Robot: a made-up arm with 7 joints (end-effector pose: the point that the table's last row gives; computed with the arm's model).
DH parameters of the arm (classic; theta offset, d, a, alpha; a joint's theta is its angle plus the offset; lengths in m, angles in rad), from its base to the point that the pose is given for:
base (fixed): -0.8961 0 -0.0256 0
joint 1: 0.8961 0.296 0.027 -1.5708
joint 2: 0 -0.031 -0.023 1.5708
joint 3: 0 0.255 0.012 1.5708
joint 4: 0 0.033 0.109 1.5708
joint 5: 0 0.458 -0.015 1.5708
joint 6: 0 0.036 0.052 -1.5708
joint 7: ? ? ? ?
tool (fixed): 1.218 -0.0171 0 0
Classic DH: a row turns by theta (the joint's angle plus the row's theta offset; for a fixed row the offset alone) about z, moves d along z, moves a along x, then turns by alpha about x.
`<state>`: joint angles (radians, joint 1 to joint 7).
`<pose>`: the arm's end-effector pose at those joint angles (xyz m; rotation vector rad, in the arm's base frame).
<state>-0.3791 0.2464 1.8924 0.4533 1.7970 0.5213 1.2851</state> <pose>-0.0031 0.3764 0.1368 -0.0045 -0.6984 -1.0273</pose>
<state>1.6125 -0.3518 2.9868 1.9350 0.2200 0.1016 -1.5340</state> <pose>-0.0166 -0.6105 0.6726 -0.4638 -0.8425 1.0386</pose>
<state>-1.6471 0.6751 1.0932 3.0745 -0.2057 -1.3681 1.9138</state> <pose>-0.1981 -0.3574 0.8854 -0.3691 0.5928 -0.6489</pose>
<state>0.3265 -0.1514 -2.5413 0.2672 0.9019 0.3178 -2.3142</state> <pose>-0.1405 -0.2266 0.0261 0.2737 -1.8970 -0.0290</pose>
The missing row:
joint 7: 0.7 0.0801 0.0078 -1.5091
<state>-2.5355 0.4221 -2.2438 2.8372 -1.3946 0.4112 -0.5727</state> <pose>-0.2931 -0.0293 1.0730 0.7314 1.4510 -1.4848</pose>
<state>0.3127 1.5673 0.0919 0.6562 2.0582 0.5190 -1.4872</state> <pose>-0.0555 -0.0265 -0.1598 0.8040 -0.7841 -0.4098</pose>
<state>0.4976 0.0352 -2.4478 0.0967 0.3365 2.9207 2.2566</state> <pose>-0.0260 -0.0949 0.1686 0.1374 1.5555 -1.2628</pose>
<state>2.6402 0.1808 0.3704 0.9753 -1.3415 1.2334 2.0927</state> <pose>-0.4782 0.2108 0.2297 -2.2204 1.1454 -1.4442</pose>
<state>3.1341 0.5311 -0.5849 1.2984 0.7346 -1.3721 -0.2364</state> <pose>-0.4969 0.3479 0.4165 -1.8420 1.1190 -0.0829</pose>
